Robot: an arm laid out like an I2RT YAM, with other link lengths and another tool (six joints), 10 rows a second.
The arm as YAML. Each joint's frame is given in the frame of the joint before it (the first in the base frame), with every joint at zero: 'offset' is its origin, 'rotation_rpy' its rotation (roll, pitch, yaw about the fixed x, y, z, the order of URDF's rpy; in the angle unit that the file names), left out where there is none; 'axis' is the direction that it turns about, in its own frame. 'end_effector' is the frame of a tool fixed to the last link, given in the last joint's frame.
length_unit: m
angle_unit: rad
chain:
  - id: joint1
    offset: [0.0, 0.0, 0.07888]
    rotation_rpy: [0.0, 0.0, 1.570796]
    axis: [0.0, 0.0, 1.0]
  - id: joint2
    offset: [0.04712, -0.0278, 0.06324]
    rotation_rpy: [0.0, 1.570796, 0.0]
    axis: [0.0, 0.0, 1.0]
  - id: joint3
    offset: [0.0, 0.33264, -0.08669]
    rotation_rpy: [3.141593, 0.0, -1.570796]
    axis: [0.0, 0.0, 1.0]
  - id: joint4
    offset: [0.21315, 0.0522, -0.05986]
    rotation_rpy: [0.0, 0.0, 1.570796]
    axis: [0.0, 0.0, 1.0]
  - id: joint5
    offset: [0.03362, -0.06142, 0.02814]
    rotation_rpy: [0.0, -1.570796, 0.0]
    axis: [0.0, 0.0, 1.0]
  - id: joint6
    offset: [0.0, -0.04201, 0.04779]
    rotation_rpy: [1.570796, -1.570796, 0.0]
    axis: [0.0, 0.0, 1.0]
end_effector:
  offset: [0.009, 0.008, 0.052]
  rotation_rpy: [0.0, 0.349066, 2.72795]
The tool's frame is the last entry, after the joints.
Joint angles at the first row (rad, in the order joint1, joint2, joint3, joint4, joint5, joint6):
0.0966 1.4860 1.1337 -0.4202 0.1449 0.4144
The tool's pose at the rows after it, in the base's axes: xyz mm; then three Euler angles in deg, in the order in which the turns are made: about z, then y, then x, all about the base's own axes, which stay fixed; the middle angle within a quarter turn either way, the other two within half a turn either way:
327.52 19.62 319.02 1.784 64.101 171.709
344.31 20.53 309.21 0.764 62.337 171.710
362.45 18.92 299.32 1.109 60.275 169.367
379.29 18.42 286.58 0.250 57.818 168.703
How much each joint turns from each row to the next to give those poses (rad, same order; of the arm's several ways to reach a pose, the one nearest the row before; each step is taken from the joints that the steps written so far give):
0.0000 0.0502 0.0264 -0.0093 0.0155 -0.0025
0.0000 0.0659 0.0340 0.0007 0.0069 -0.0114
-0.0014 0.0716 0.0474 -0.0112 0.0290 -0.0159
-0.0016 0.0726 0.0452 -0.0155 0.0152 -0.0137

